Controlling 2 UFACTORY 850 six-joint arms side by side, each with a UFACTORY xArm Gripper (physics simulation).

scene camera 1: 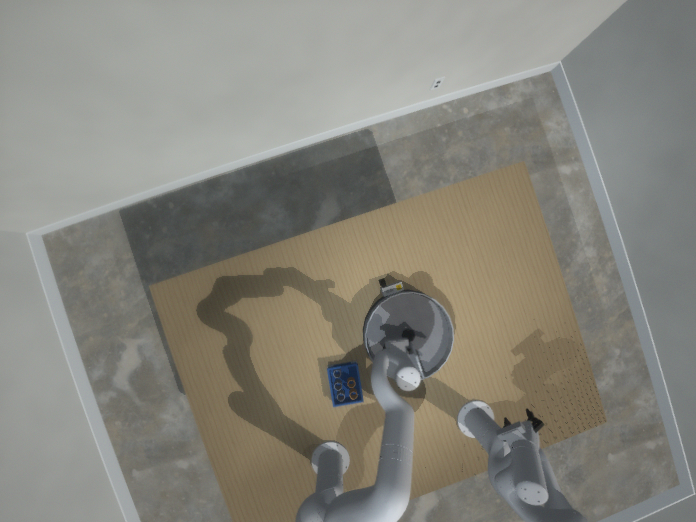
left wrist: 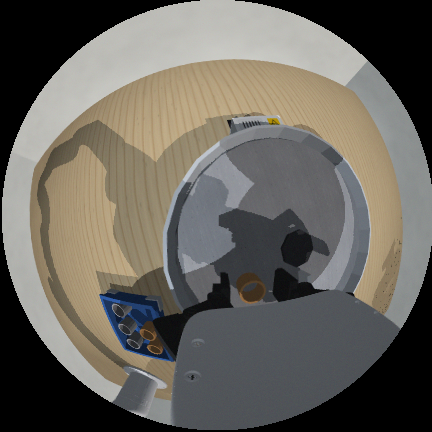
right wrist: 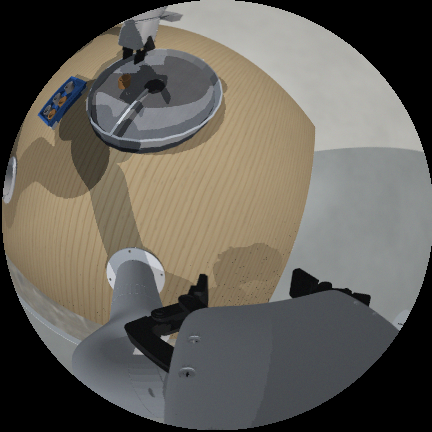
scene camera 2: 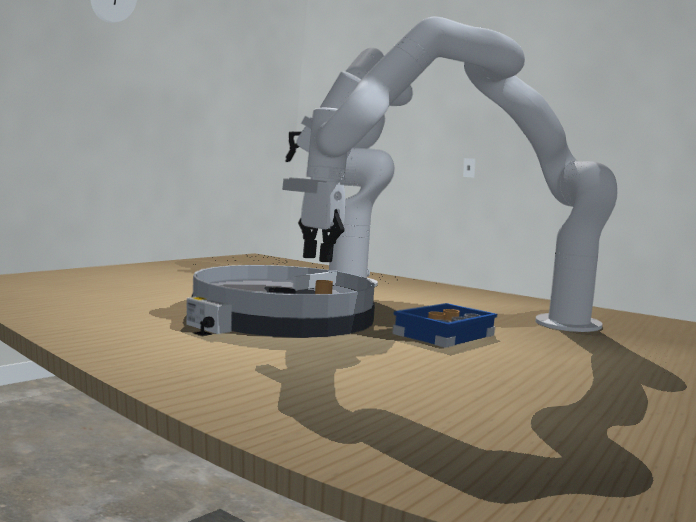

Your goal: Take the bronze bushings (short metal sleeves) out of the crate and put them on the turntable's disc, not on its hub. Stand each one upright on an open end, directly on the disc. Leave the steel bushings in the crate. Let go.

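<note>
A bronze bushing (scene camera 2: 323, 287) (left wrist: 248, 278) (right wrist: 124, 81) stands upright on the turntable's grey disc (scene camera 1: 427, 314) (left wrist: 310, 170) (right wrist: 175, 65), apart from the dark hub (left wrist: 296, 247) (right wrist: 155, 86). My left gripper (scene camera 2: 318, 256) (left wrist: 250, 283) is open above that bushing, clear of it. The blue crate (scene camera 2: 418, 331) (left wrist: 142, 302) holds two bronze bushings, one (left wrist: 149, 328) beside the other (left wrist: 157, 342), and three steel ones (left wrist: 125, 307) (left wrist: 131, 322) (left wrist: 136, 337). My right gripper (scene camera 1: 518, 418) (right wrist: 251, 286) is open and empty, high near the right arm's base.
A raised rim (scene camera 2: 281, 303) surrounds the disc. A thin pale bar (right wrist: 131, 110) runs from near the hub to the rim. A control box (scene camera 1: 391, 287) (scene camera 2: 208, 314) (left wrist: 255, 121) sits on the turntable's outside. The left arm reaches over the rim; the crate stands beside the turntable.
</note>
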